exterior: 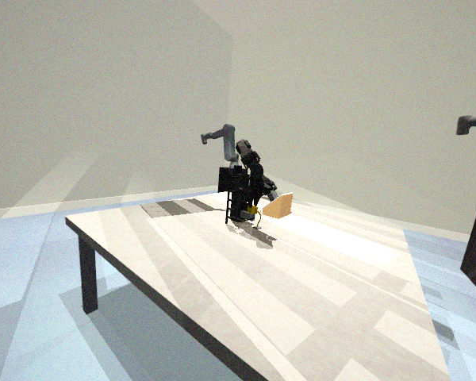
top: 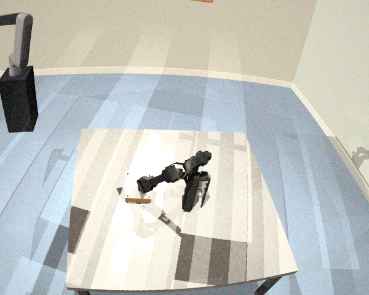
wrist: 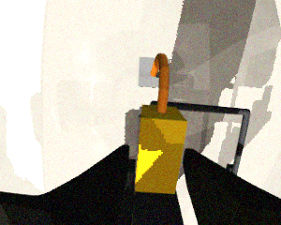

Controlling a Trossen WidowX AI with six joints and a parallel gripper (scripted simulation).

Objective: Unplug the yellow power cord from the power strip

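The yellow plug lies 2 cm to the right of my gripper tip.
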